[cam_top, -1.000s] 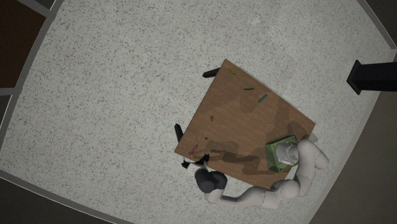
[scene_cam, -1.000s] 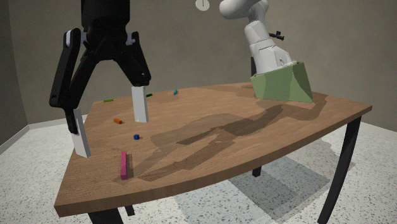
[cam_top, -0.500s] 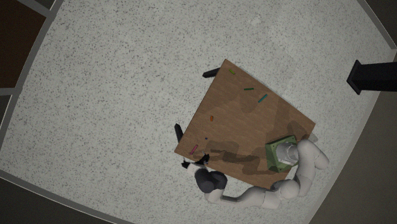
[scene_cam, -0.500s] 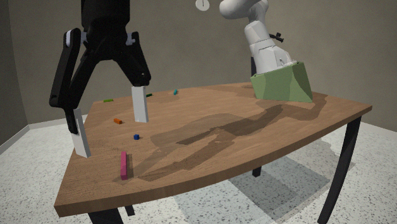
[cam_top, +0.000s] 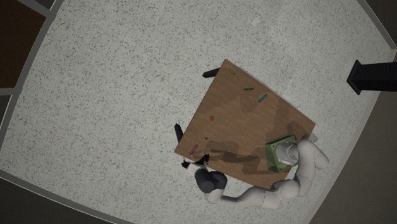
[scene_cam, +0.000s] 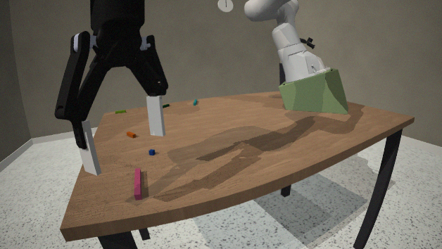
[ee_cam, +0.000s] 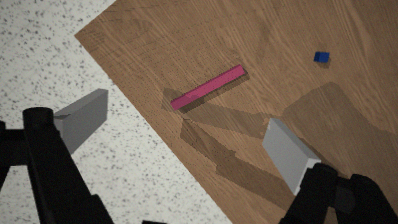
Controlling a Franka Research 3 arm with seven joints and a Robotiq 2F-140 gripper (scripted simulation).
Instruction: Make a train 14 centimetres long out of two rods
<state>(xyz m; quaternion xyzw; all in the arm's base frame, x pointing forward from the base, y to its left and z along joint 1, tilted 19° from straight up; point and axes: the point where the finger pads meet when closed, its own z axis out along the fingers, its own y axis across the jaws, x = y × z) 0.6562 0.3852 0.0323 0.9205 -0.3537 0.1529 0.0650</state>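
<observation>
Now: the lime rod 5 cm ahead of my hand, 69 cm to the right of it and 8 cm below it. The rest, counted from my hand: pink rod (2 cm to the right, 8 cm below); orange rod (30 cm to the right, 8 cm below); blue rod (4 cm behind, 15 cm to the right, 8 cm below).
</observation>
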